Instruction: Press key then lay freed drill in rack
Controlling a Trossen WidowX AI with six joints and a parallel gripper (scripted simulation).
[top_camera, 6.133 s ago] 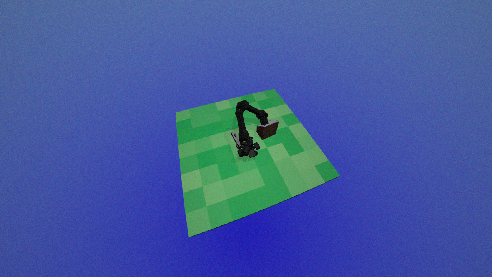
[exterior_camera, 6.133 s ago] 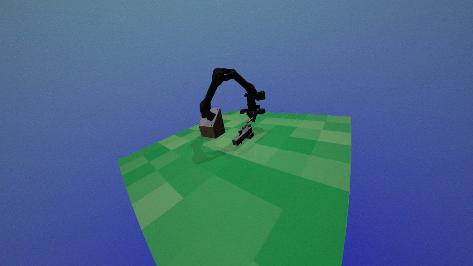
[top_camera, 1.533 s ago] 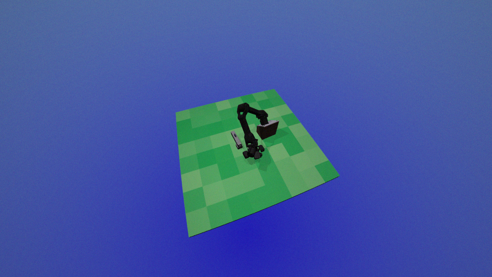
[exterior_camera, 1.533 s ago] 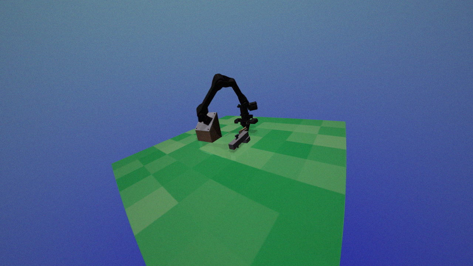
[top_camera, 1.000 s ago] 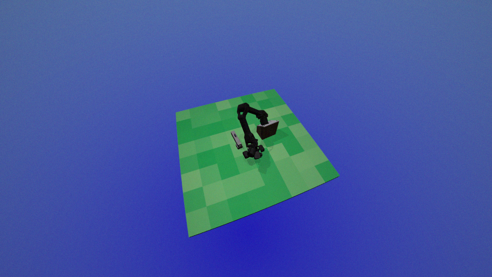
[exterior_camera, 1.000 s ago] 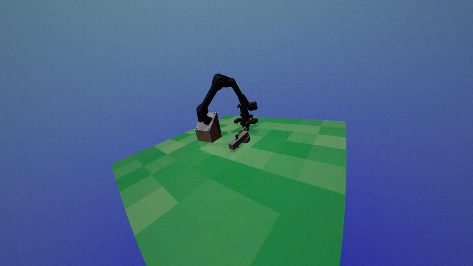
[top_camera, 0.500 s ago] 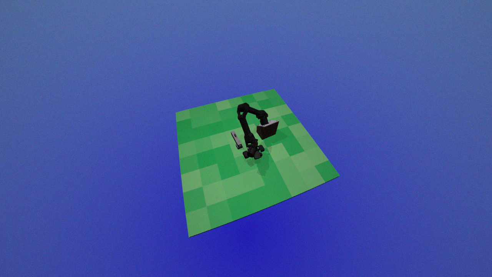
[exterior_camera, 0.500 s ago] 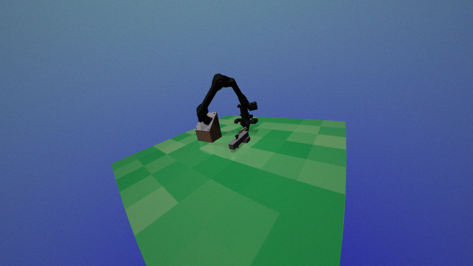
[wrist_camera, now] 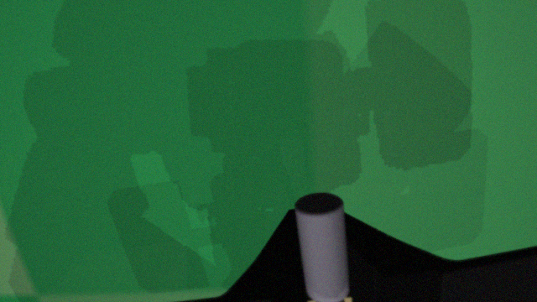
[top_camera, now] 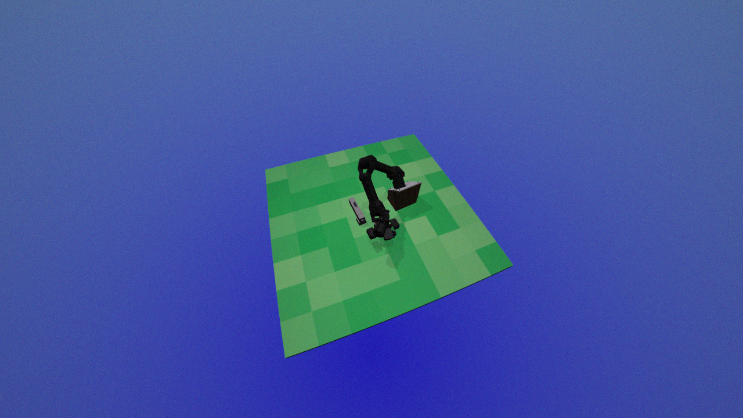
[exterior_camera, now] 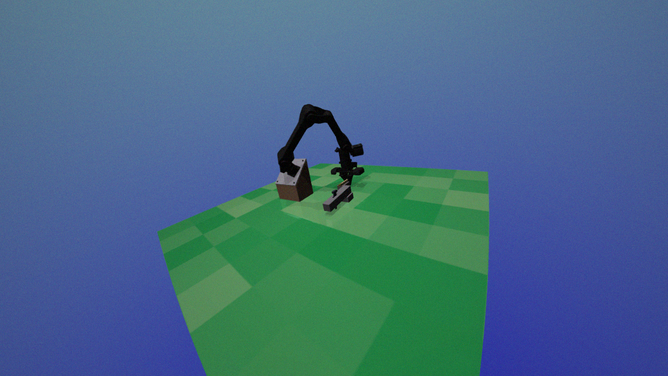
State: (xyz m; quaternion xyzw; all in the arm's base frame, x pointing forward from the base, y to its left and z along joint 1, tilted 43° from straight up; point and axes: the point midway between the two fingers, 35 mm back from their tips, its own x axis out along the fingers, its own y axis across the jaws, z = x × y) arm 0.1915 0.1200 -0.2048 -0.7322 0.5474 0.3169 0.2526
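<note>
My gripper tip is now 10 mm short of the drill, 40 mm to the left of it and 30 mm below it. The rest, counted from my gripper tip: dark part: 120 mm ahead, 230 mm to the right, 40 mm above; then rack: 10 mm ahead, 50 mm to the right, 10 mm above.
</note>
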